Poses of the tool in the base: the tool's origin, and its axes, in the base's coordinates. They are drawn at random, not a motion.
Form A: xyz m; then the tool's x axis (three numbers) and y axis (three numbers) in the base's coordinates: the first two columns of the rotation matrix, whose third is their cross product.
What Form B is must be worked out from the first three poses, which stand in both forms.
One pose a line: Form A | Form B
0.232 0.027 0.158 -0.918 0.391 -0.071 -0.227 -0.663 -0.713 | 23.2 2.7 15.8 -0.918 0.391 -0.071 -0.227 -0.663 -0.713
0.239 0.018 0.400 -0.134 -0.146 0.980 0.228 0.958 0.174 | 23.9 1.8 40.0 -0.134 -0.146 0.980 0.228 0.958 0.174
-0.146 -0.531 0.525 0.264 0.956 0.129 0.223 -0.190 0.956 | -14.6 -53.1 52.5 0.264 0.956 0.129 0.223 -0.190 0.956
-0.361 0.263 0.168 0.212 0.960 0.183 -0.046 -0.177 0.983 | -36.1 26.3 16.8 0.212 0.960 0.183 -0.046 -0.177 0.983
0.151 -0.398 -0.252 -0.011 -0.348 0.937 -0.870 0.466 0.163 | 15.1 -39.8 -25.2 -0.011 -0.348 0.937 -0.870 0.466 0.163
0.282 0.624 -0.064 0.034 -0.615 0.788 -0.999 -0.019 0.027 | 28.2 62.4 -6.4 0.034 -0.615 0.788 -0.999 -0.019 0.027
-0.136 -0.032 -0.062 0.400 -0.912 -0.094 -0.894 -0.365 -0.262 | -13.6 -3.2 -6.2 0.400 -0.912 -0.094 -0.894 -0.365 -0.262
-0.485 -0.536 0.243 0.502 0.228 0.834 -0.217 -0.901 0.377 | -48.5 -53.6 24.3 0.502 0.228 0.834 -0.217 -0.901 0.377
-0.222 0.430 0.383 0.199 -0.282 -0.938 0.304 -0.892 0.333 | -22.2 43.0 38.3 0.199 -0.282 -0.938 0.304 -0.892 0.333
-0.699 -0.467 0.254 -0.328 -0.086 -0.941 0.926 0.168 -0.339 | -69.9 -46.7 25.4 -0.328 -0.086 -0.941 0.926 0.168 -0.339
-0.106 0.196 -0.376 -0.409 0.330 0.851 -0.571 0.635 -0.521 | -10.6 19.6 -37.6 -0.409 0.330 0.851 -0.571 0.635 -0.521
